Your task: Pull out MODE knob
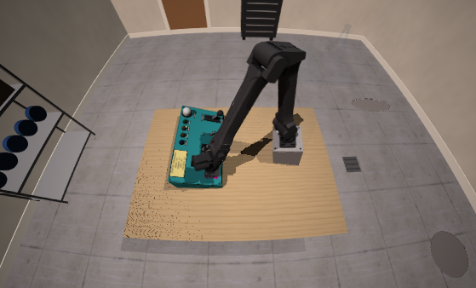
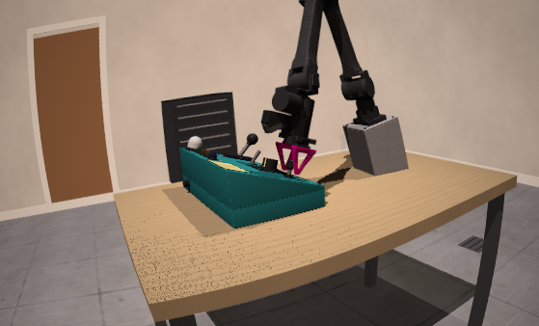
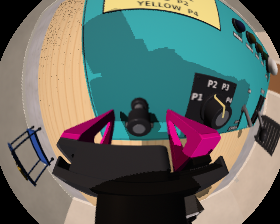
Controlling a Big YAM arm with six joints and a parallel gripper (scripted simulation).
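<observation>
Right now the small black knob is right at my hand. Round my hand: black rotary selector 11 cm to the right, 3 cm ahead; teal console 17 cm to the right, 6 cm ahead, 2 cm below; black ball lever 36 cm to the right, 3 cm ahead, 1 cm above.
</observation>
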